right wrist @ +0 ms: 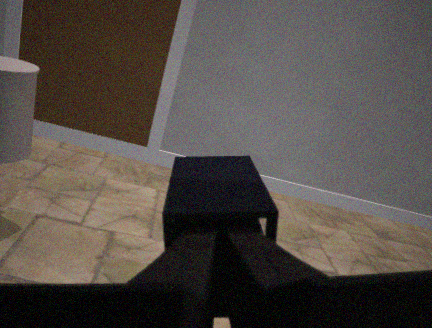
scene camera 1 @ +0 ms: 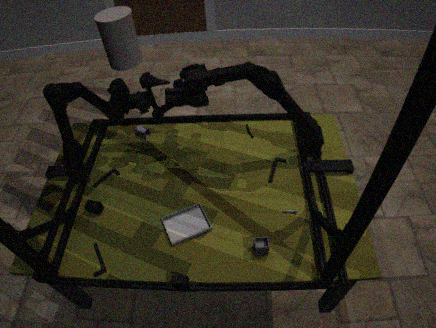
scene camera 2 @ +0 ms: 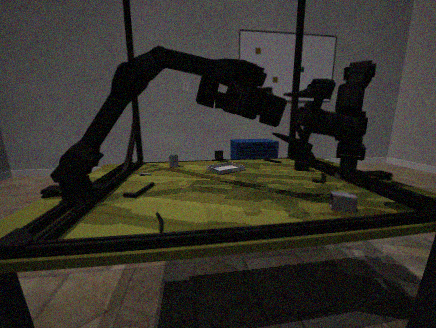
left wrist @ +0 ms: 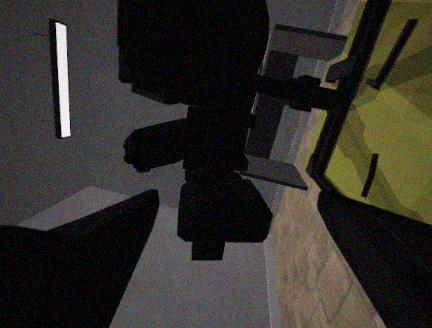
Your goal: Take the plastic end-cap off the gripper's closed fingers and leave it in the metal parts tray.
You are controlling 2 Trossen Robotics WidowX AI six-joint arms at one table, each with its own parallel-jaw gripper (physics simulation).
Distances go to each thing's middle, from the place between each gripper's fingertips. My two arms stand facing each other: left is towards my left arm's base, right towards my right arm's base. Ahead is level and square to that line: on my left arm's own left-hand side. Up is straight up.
The metal parts tray (scene camera 1: 192,221) lies 42 cm behind my left hand and 23 cm below it.
Right now my right hand is 510 mm past the metal parts tray, 110 mm to the right of it and 250 mm above it.
